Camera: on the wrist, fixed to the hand. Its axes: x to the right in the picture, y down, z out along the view.
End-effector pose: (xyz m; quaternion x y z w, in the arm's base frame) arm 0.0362 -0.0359 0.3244 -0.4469 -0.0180 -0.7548 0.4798
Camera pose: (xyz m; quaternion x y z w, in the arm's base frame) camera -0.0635 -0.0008 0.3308 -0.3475 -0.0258 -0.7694 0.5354
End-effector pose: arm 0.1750 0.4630 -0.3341 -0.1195 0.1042 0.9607 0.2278
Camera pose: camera 0.2331 0.5320 -0.3896 -0.1735 0.2001 0.9435 0.1989
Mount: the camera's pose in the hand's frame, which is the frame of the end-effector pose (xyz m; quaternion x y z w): -0.0065 -0.0953 -0.0457 0.0782 0.0788 0.0297 0.9934
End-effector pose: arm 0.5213 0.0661 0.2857 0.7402 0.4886 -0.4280 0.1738
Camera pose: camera 0.4584 0.1373 0.3325 0.7971 0.4436 -0.3999 0.0890
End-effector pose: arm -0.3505 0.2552 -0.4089 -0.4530 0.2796 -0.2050 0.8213
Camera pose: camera -0.3929 0.1821 -0.3451 -0.3613 0.3399 -0.2368 0.8354
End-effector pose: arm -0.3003 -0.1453 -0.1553 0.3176 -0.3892 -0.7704 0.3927
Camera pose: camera -0.2949 -0.1187 -0.2577 0.3953 -0.4253 -0.6981 0.4188
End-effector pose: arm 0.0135 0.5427 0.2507 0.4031 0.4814 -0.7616 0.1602
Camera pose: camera -0.0217 0.6274 0.3036 0.4873 0.4193 -0.7577 0.1123
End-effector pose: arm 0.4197 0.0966 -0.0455 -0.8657 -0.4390 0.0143 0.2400
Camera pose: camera 0.3547 0.1208 0.0345 -0.8554 -0.3904 -0.0126 0.3403
